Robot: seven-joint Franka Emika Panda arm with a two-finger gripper.
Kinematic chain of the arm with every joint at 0, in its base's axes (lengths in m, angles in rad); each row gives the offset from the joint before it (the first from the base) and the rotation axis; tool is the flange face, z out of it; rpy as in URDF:
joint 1: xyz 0 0 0.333 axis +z
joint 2: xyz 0 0 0 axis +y
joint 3: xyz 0 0 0.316 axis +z
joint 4: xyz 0.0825 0 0 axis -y
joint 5: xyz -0.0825 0 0.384 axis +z
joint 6: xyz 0 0 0 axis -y
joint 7: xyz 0.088 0 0 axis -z
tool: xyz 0 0 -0.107 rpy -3.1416 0 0
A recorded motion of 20 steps. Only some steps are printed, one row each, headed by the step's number.
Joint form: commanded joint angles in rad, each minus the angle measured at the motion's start. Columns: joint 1, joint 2, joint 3, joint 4, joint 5, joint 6, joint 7.
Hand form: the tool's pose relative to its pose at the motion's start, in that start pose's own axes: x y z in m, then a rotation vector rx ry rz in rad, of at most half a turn. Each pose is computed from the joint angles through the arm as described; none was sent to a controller.
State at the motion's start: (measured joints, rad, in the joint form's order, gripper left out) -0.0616 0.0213 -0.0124 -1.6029 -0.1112 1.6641 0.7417
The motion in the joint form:
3: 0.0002 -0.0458 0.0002 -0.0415 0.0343 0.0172 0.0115
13: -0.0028 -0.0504 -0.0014 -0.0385 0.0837 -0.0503 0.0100
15: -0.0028 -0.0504 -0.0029 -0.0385 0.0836 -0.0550 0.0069
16: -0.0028 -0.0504 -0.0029 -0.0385 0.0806 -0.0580 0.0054
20: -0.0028 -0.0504 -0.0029 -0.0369 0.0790 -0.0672 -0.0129
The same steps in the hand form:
3: -0.0109 0.0062 -0.0079 0.0400 -0.0078 0.0150
13: -0.0186 0.0101 -0.0061 0.0354 -0.0855 0.0207
15: -0.0185 0.0110 -0.0056 0.0322 -0.0889 0.0189
16: -0.0185 0.0115 -0.0053 0.0281 -0.0891 0.0171
20: -0.0191 0.0122 -0.0053 0.0226 -0.0934 -0.0015

